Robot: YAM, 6 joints.
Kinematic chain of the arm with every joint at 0, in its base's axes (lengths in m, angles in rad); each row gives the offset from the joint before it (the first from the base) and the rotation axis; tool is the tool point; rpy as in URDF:
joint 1: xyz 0 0 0.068 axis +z
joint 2: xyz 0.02 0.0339 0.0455 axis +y
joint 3: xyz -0.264 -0.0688 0 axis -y
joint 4: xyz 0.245 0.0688 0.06 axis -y
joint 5: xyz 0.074 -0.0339 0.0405 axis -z
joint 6: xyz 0.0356 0 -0.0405 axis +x
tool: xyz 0 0 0 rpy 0 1.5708 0
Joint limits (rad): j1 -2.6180..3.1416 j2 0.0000..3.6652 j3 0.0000..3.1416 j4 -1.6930..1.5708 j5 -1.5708..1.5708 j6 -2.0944..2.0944
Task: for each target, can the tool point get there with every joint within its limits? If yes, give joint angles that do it. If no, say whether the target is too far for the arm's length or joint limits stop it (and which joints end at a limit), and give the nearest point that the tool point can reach.
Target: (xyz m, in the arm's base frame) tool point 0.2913 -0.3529 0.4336
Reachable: yes | joints 2.1852 0.3536 2.6157 -0.3678 1.3309 -1.0867
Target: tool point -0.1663 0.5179 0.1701
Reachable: yes | joints 1.9367 2.4783 2.0776 -0.3812 1.0011 -1.4619
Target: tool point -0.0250 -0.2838 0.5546
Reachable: yes | joints 1.5545 0.3576 1.9200 -0.0021 -0.6080 0.1521
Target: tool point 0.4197 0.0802 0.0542
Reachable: yes | joints 0.1491 2.2629 1.1079 0.5180 -0.4954 1.6406
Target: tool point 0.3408 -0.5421 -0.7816
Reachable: no: too far | nearest point 0.2203 -0.3504 -0.3404 | short by 0.496 m
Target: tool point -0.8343 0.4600 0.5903
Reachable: no: too far | nearest point -0.5055 0.2787 0.3984 | short by 0.422 m
